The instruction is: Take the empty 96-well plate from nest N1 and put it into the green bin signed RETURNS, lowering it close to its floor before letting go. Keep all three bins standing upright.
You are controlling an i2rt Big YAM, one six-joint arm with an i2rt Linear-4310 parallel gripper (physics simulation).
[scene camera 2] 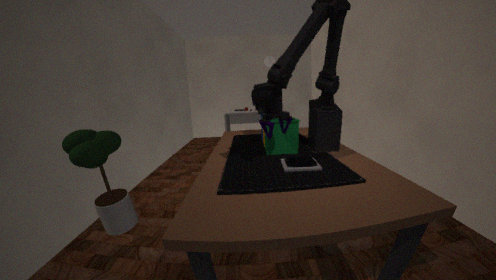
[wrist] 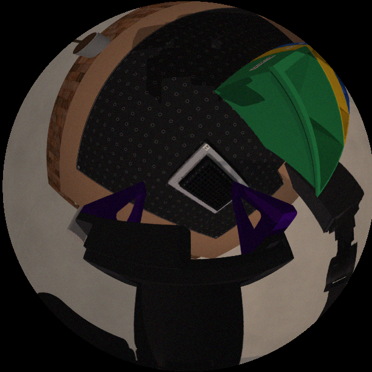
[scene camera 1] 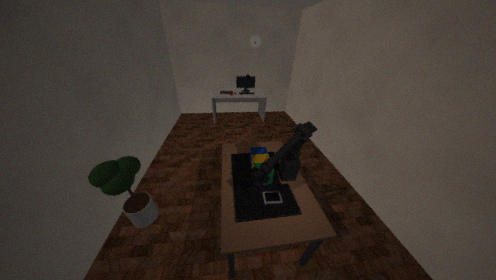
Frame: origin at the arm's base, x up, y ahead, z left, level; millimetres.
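Seen in the pictures: gripper, fingertip midpoint: (scene camera 2: 277, 136) (scene camera 1: 261, 186); arm's base at its link origin: (scene camera 2: 324, 105) (scene camera 1: 291, 157).
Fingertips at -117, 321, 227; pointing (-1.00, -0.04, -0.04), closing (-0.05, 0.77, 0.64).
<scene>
Pixels of each thing's top centre, then the offset from my fingertips to it, as dx, dy, dz. Level surfaces: height alone.
- dark 96-well plate at its top centre: (scene camera 2: 300, 160) (scene camera 1: 272, 196) -107, -103, +28
- nest at its top centre: (scene camera 2: 300, 162) (scene camera 1: 272, 196) -119, -103, +28
- green bin at its top centre: (scene camera 2: 280, 119) (scene camera 1: 263, 166) +46, -49, -188
- yellow bin at its top centre: (scene camera 1: 261, 158) +46, -47, -319
- blue bin at its top centre: (scene camera 1: 259, 150) +46, -45, -450
- black mat at its surface level: dx -134
The dark 96-well plate (scene camera 1: 273, 196) (scene camera 2: 301, 162) (wrist: 207, 186) sits in the pale square frame of the nest (scene camera 1: 273, 203) (scene camera 2: 303, 169) (wrist: 175, 181), which has a small label at one corner. The green bin (scene camera 1: 271, 178) (scene camera 2: 289, 143) (wrist: 270, 125) stands upright beyond the nest; its sign is too small to read. My gripper (scene camera 1: 259, 186) (scene camera 2: 277, 134) (wrist: 188, 186) is open and empty. Its purple fingers hang above the mat, overlapping the green bin in scene camera 2, higher than the plate and off to its side. The inside floor of the green bin is hidden.
The yellow bin (scene camera 1: 260, 158) (wrist: 338, 85) and the blue bin (scene camera 1: 258, 149) stand in a row behind the green one. The bins and nest are on the black mat (scene camera 1: 247, 210) (scene camera 2: 250, 175) (wrist: 125, 110). The arm's base (scene camera 1: 288, 170) (scene camera 2: 325, 125) stands to the right of the bins.
</scene>
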